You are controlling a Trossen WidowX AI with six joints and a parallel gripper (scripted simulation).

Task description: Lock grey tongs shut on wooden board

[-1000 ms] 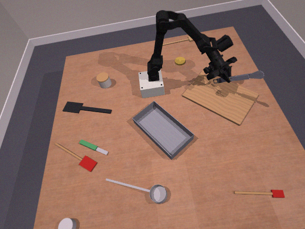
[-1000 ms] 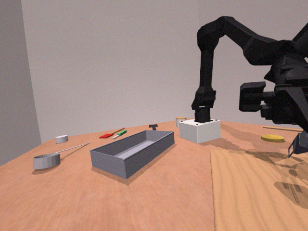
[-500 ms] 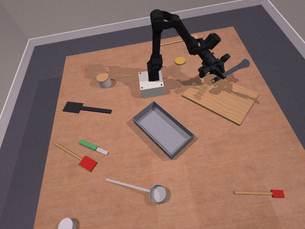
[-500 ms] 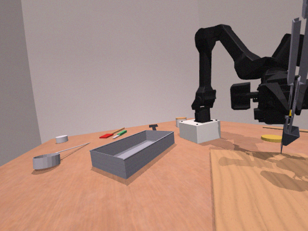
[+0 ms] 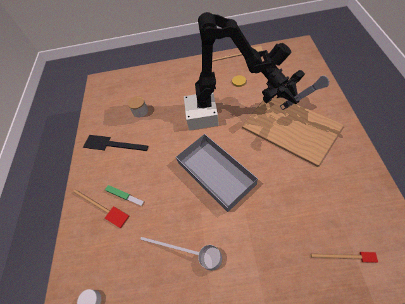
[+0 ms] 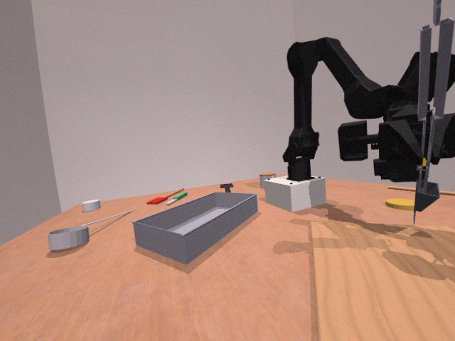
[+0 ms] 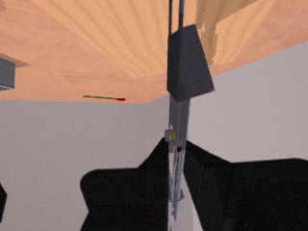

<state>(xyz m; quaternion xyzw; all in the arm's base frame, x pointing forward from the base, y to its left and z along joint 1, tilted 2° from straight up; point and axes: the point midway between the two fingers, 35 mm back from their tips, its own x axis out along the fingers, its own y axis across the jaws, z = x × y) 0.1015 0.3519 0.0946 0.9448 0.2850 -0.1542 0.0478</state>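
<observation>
Now: gripper tip 150 mm above the wooden board. From my gripper tip the other things lie so: roasting tin 190 mm ahead, 350 mm to the right, 130 mm below; then green-handled tool 260 mm ahead, 720 mm to the right, 150 mm below; then yellow disc 320 mm behind, 190 mm to the right, 150 mm below.
</observation>
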